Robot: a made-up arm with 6 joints. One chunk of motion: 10 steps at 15 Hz.
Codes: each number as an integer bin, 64 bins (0 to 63) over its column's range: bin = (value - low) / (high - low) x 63, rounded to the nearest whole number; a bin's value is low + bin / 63 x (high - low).
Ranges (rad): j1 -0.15..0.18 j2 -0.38..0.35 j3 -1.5..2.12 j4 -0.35..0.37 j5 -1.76..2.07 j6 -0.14..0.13
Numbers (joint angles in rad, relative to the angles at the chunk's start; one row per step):
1: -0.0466 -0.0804 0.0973 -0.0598 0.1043 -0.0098
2: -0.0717 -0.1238 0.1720 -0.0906 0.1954 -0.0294
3: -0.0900 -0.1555 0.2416 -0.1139 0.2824 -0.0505
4: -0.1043 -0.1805 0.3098 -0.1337 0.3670 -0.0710
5: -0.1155 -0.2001 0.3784 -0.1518 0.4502 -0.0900
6: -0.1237 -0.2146 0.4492 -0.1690 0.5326 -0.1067
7: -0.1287 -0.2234 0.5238 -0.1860 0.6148 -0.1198
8: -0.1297 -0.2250 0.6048 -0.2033 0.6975 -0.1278
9: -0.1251 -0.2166 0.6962 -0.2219 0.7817 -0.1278
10: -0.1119 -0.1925 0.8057 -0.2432 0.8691 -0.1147
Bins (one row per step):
1: 20 26 28 25 31 30
2: 15 22 29 23 32 26
3: 11 19 30 21 34 21
4: 9 17 31 19 35 16
5: 7 16 33 17 36 12
6: 5 14 34 16 38 8
7: 4 14 35 14 39 5
8: 4 13 37 13 40 3
9: 5 14 38 11 42 3
10: 7 16 40 9 43 6

